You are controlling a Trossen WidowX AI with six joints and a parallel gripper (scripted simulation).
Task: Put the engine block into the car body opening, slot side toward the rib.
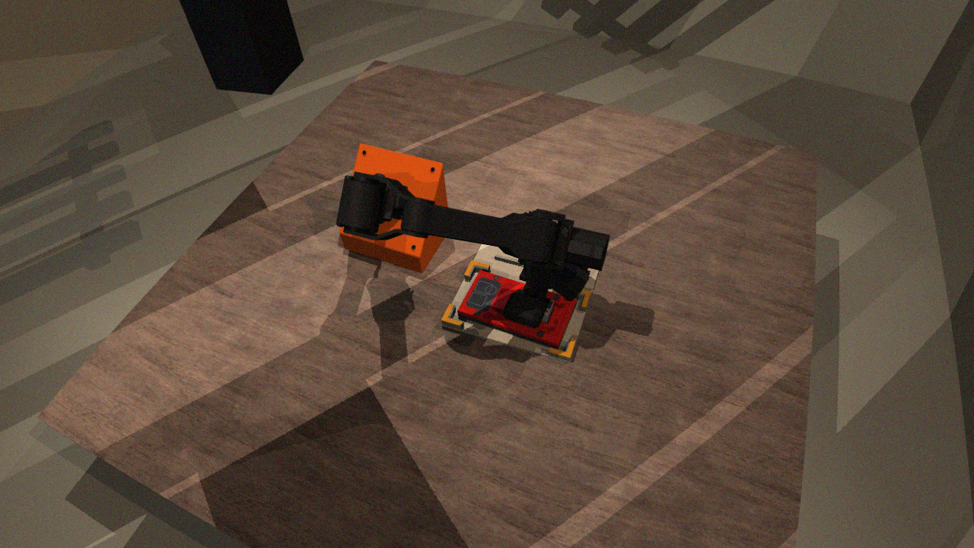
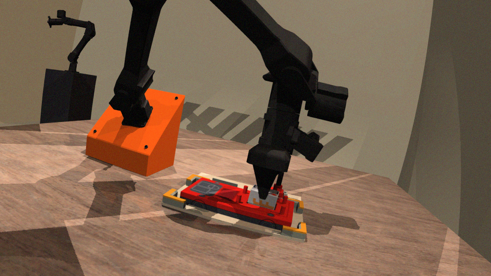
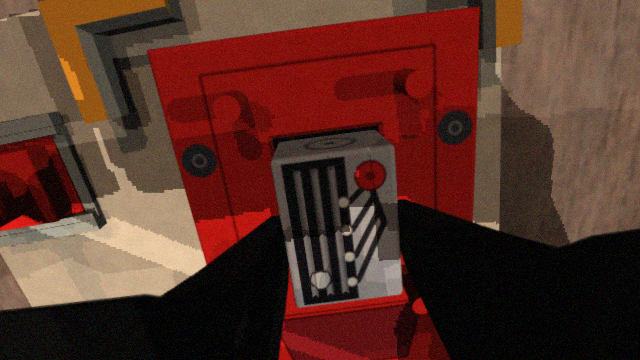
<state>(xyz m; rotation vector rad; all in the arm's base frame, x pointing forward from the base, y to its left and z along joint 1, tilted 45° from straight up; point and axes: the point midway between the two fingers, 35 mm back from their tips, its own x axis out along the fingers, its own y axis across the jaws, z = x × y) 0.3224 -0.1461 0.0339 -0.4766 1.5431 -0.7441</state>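
Now: the engine block 1 cm below my gripper tip. Round my gripper tip: black peg 3 cm ahead, 12 cm to the left, 1 cm below.
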